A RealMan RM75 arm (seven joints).
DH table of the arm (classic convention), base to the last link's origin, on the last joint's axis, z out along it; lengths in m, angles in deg. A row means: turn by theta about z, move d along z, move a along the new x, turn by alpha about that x. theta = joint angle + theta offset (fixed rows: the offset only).
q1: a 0  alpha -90  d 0.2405  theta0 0
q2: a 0  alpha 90  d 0  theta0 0
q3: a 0  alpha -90  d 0.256  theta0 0
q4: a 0  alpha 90  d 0  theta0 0
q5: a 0  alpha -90  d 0.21  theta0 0
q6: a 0  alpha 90  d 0  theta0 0
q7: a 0  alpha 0  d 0.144  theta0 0
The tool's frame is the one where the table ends.
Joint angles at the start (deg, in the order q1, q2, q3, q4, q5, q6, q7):
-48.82, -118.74, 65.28, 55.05, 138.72, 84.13, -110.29
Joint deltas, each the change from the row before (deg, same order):
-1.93, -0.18, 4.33, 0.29, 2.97, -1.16, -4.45
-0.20, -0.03, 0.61, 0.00, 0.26, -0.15, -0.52
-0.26, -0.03, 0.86, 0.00, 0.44, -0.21, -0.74
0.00, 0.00, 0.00, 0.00, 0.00, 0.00, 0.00
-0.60, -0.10, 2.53, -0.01, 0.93, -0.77, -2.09
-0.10, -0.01, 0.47, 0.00, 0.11, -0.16, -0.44
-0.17, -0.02, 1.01, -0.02, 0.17, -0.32, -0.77
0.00, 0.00, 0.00, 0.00, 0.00, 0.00, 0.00
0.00, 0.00, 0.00, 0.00, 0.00, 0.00, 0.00
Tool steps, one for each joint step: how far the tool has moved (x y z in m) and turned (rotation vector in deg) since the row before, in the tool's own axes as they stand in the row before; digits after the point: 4 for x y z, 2 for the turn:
0.0112, 0.0010, 0.0067, 1.32, -4.57, 0.94
0.0014, 0.0005, 0.0010, 0.11, -0.51, 0.14
0.0015, 0.0005, 0.0013, 0.20, -0.80, 0.18
0.0000, 0.0000, 0.0000, 0.00, 0.00, 0.00
0.0044, 0.0019, 0.0041, 0.60, -1.94, 0.45
0.0009, 0.0004, 0.0007, 0.11, -0.30, 0.02
0.0016, 0.0010, 0.0016, 0.18, -0.61, 0.15
0.0000, 0.0000, 0.0000, 0.00, 0.00, 0.00
0.0000, 0.0000, 0.0000, 0.00, 0.00, 0.00

